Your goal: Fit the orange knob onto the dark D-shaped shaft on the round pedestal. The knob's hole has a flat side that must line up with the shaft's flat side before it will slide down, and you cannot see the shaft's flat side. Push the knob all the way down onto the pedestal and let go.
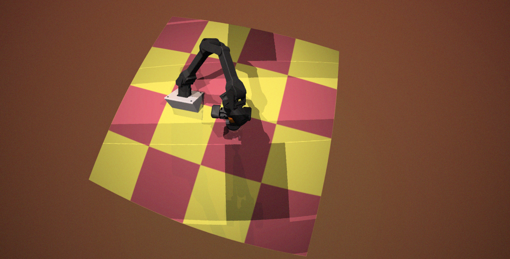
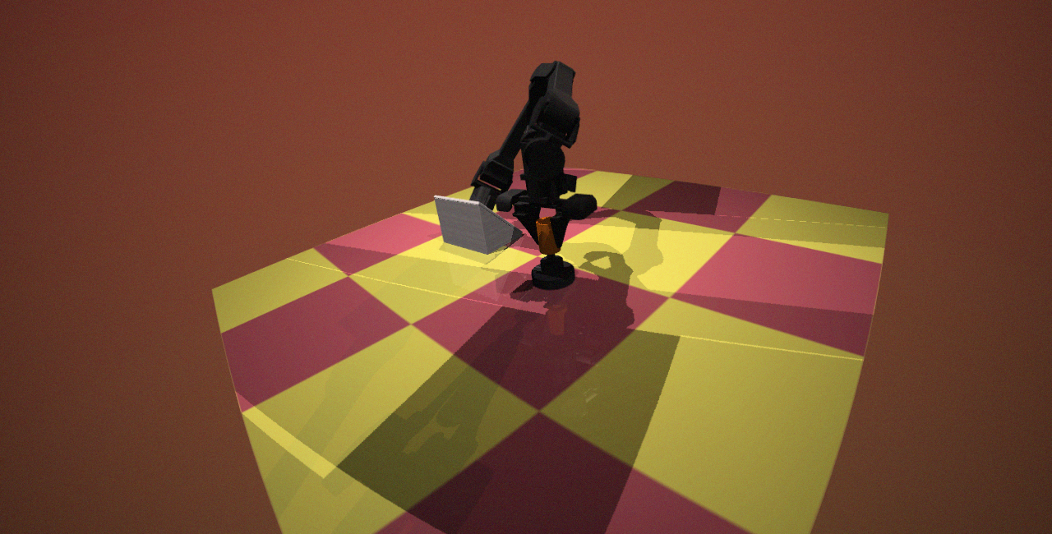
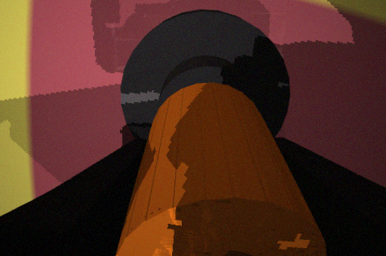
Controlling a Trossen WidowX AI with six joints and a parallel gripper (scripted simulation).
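My gripper tip is 2 cm below the orange knob. From my gripper tip the other things lie so: round dark pedestal (4 cm below).
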